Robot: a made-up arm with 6 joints. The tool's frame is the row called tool.
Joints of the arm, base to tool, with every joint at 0 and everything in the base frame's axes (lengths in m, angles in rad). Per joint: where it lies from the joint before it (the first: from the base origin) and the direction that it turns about. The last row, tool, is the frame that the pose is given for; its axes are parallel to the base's.
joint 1: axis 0 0 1 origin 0 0 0.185
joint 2: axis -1 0 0 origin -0.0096 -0.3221 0.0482
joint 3: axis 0 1 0 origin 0.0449 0.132 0.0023
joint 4: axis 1 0 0 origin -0.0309 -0.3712 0.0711
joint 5: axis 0 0 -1 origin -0.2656 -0.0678 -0.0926
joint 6: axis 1 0 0 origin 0.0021 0.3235 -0.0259
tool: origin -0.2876 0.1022 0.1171
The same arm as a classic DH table. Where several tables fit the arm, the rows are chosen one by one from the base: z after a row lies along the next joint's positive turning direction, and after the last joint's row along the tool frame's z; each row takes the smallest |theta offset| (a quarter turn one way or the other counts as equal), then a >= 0, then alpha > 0; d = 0 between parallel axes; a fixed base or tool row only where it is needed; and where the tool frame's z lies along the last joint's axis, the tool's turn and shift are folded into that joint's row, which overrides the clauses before.
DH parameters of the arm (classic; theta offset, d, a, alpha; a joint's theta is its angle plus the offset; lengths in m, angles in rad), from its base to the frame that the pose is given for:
joint 1: -1.5708 0.2332 0.3221 1.5708
joint 2: 1.5708 -0.0353 0.0023 -1.5708
joint 3: 0 -0.2392 0.0711 -1.5708
joint 4: 1.5708 -0.2965 0.0678 -1.5708
joint 5: 0 0.1185 -0.3235 1.5708
joint 6: 0 -0.2855 -0.1022 1.5708
tool (fixed): 1.5708 0.1171 0 0

